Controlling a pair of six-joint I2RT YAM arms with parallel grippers.
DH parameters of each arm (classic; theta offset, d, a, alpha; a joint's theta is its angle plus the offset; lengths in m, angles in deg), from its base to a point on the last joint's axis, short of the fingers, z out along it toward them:
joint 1: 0 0.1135 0.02 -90
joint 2: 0 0 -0.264 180
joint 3: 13.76 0 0.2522 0
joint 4: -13.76 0 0.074 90
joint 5: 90 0 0 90
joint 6: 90 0.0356 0 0
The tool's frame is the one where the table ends.
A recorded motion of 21 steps. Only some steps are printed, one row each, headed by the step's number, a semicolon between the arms.
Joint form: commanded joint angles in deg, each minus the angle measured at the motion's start. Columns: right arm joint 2, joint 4, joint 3, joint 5, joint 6, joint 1; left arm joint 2, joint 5, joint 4, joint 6, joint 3, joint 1.
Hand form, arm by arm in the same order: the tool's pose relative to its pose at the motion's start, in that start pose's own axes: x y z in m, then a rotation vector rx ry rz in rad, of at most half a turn. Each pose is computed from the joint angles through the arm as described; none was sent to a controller.
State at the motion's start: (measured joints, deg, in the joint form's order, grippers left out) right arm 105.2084 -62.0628 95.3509 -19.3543 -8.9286 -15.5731; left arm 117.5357 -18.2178 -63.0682 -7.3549 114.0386 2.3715
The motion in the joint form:
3: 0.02 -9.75 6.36 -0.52 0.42 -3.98; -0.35 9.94 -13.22 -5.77 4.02 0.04
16: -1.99 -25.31 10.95 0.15 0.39 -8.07; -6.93 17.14 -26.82 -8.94 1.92 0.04
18: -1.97 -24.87 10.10 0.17 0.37 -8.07; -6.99 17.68 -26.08 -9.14 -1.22 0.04
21: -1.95 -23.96 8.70 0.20 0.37 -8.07; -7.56 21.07 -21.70 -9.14 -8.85 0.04
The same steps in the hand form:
3: 0.0033 -0.0141 -0.0344 0.0053 0.0349 0.0901; 0.0139 0.0026 -0.0208 0.1434 0.1791 -0.0655
16: 0.0280 -0.0188 -0.0761 0.0074 0.1609 0.2083; 0.0477 0.0170 -0.0655 0.2267 0.3648 -0.1015
18: 0.0290 -0.0200 -0.0726 0.0061 0.1678 0.2105; 0.0539 0.0138 -0.0543 0.2261 0.4068 -0.0993
21: 0.0305 -0.0219 -0.0669 0.0047 0.1761 0.2135; 0.0677 0.0051 -0.0296 0.2722 0.4664 -0.1024

